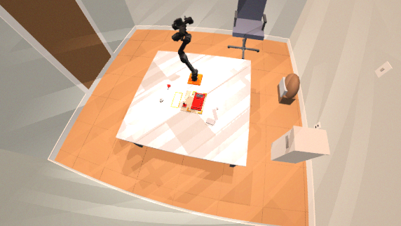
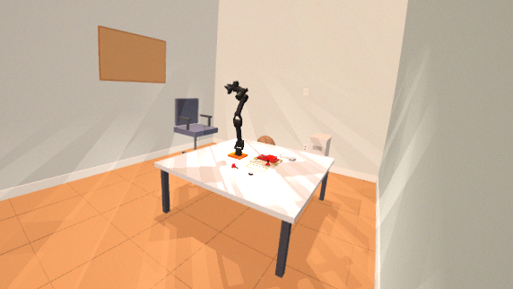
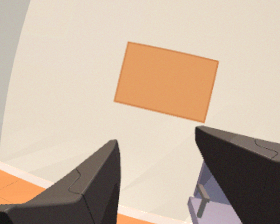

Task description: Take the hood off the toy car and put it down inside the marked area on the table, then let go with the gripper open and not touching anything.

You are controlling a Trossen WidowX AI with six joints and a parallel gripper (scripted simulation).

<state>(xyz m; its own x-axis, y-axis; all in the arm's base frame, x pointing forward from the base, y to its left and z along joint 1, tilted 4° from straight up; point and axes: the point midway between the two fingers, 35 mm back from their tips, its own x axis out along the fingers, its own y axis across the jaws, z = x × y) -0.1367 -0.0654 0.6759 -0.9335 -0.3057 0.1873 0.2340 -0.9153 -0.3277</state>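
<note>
The red hood lies 450 mm ahead of my gripper tip, 230 mm to the left of it and 660 mm below it. The rest, counted from my gripper tip: dark wheel 490 mm ahead, 170 mm to the right, 700 mm below.
</note>
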